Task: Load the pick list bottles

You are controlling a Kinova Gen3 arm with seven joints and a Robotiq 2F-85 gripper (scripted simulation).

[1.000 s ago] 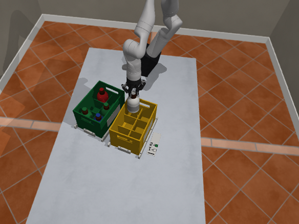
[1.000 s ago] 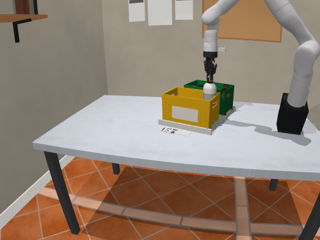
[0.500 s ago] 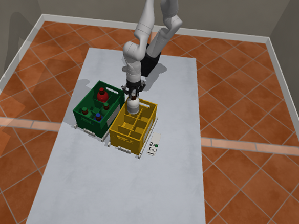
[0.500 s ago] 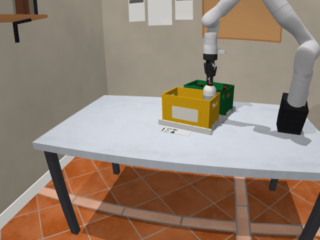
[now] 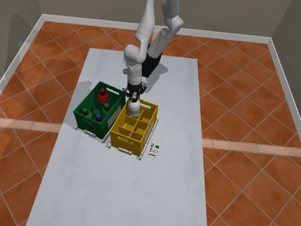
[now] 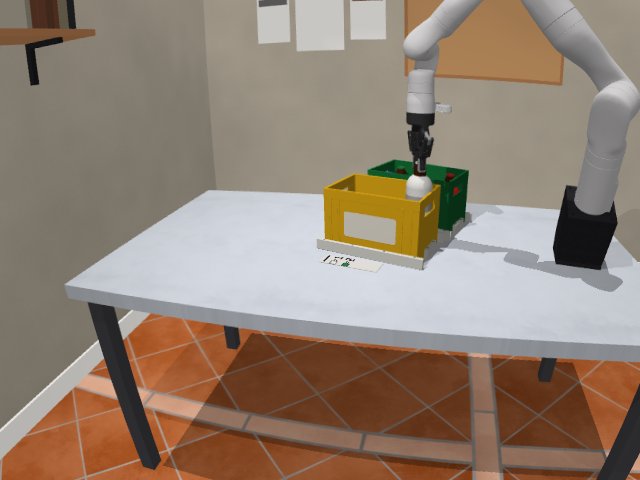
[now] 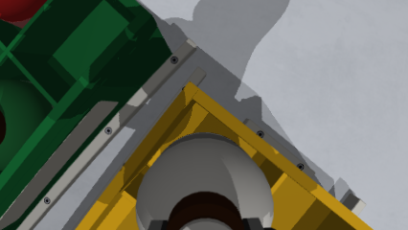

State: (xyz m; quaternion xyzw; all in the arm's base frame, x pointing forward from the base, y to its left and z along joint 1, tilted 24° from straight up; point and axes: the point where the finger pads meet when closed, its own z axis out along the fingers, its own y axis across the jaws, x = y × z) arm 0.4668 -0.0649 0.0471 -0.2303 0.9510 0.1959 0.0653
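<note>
The white-label bottle lies 70 mm below my hand. Round my hand: green crate: 200 mm to the right, 160 mm below, 20 mm ahead; blue-label bottle: 180 mm to the right, 150 mm below, 120 mm ahead; yellow crate: 160 mm below, 90 mm ahead, 20 mm to the left.
</note>
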